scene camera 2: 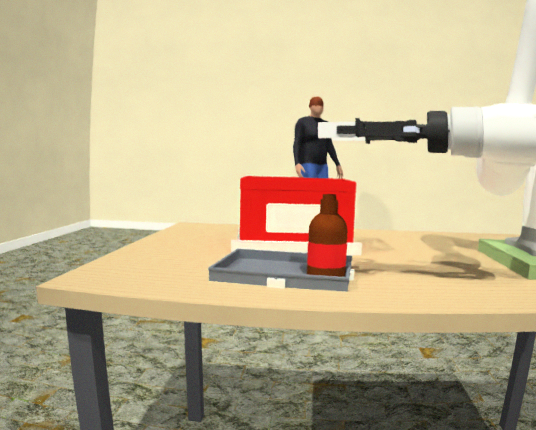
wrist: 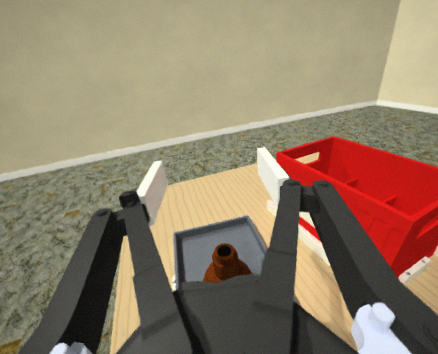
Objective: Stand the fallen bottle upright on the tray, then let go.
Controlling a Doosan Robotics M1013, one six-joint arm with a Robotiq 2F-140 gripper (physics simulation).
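Frame: origin at the arm's base, x right, y up, z back, level; centimetres.
Seen in the pictures: gripper, fingertip midpoint: [scene camera 2: 325,132] [wrist: 211,166].
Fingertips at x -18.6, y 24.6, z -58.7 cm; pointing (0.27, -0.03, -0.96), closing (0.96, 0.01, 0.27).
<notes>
Pixels of each thing's middle, then the offset from my fingertips to it. Level surfaces: height alone.
- brown bottle, body centre: [wrist: 228,286] [scene camera 2: 327,235] dx +0.0, dy -19.3, dz +1.0 cm
- grey tray, body centre: [scene camera 2: 285,267] [wrist: 224,269] dx +1.6, dy -26.3, dz -6.8 cm
- red crate, body centre: [wrist: 349,200] [scene camera 2: 296,212] dx +31.2, dy -18.8, dz -6.1 cm
- wooden table, surface height: dy -27.5 cm
A brown bottle [scene camera 2: 327,235] [wrist: 224,265] with a red label stands upright on the grey tray [scene camera 2: 245,280] [wrist: 179,255], near the tray's right end in the scene view. In the wrist view its neck and shoulders show, and its lower part is hidden behind the gripper's body. My gripper [scene camera 2: 336,130] [wrist: 211,166] is open and empty. It points level to the left, high above the bottle and apart from it, with its white finger pads wide apart.
A red crate [scene camera 2: 297,184] [wrist: 360,200] stands behind the tray on the wooden table [scene camera 2: 125,265] [wrist: 200,190], with white strips at its base. The robot's base stands on a green block [scene camera 2: 505,257] at the right. A person [scene camera 2: 314,140] stands beyond the table.
</notes>
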